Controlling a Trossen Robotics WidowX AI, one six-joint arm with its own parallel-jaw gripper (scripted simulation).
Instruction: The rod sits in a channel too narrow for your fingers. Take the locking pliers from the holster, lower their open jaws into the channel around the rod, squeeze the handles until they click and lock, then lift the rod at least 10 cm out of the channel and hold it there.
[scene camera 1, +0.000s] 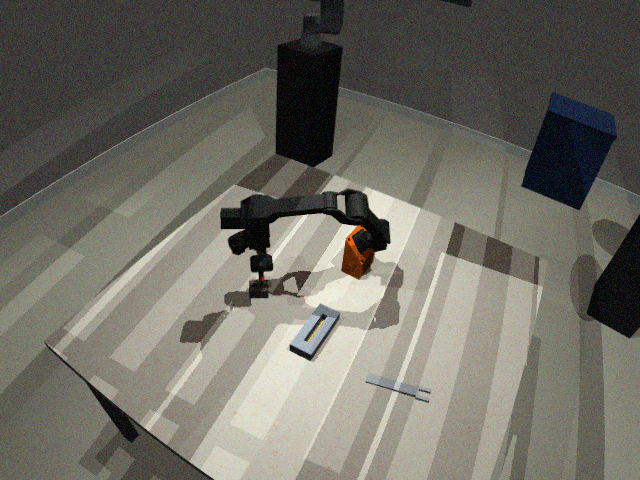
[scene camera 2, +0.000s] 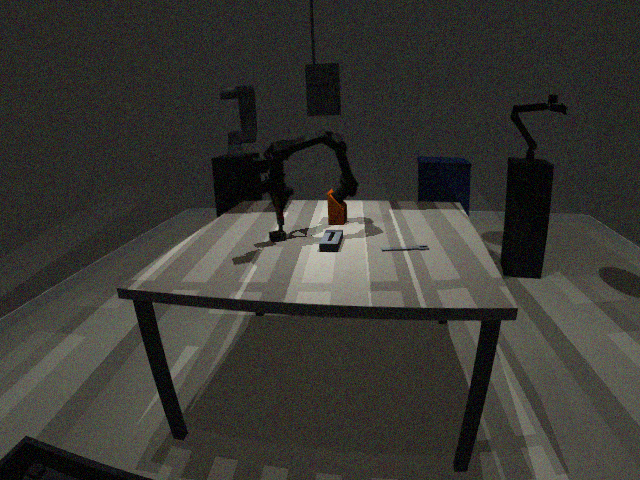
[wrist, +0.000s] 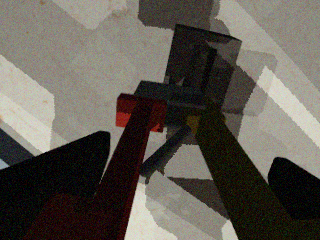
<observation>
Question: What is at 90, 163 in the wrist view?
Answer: My gripper.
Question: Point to a grey channel block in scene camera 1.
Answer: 300, 346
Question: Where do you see my gripper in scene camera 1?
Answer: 260, 264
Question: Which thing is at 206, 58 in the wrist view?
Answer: A dark holster.
</observation>
